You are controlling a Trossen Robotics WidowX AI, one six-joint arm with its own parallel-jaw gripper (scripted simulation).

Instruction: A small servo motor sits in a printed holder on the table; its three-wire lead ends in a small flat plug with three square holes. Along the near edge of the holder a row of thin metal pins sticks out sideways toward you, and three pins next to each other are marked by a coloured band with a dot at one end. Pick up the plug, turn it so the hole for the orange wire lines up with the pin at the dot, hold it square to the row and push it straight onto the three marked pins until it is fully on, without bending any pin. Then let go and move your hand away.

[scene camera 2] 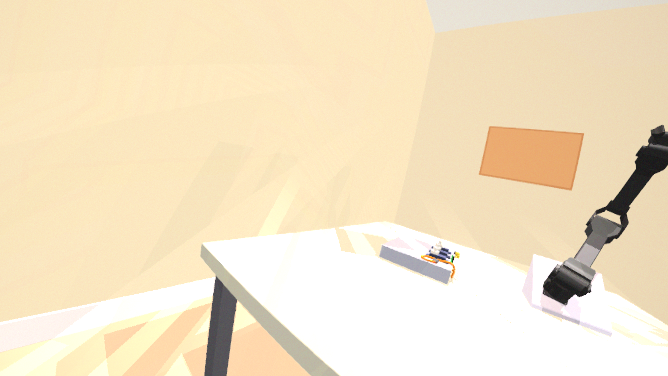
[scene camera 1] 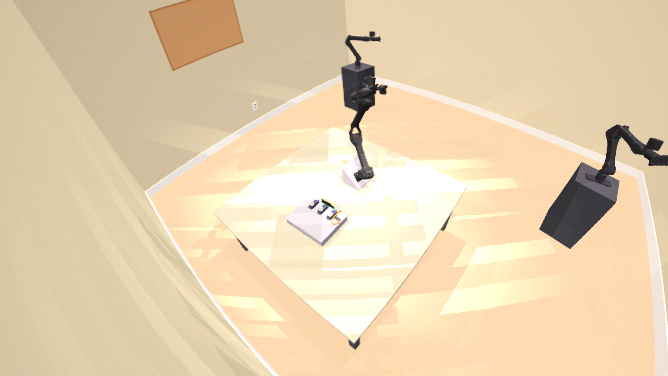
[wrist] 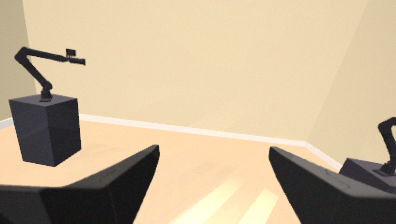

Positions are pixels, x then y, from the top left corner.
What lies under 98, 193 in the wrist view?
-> My gripper.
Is my gripper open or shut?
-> Open.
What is my gripper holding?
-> Nothing.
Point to a printed holder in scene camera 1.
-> At 316, 227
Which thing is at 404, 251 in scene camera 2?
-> A printed holder.
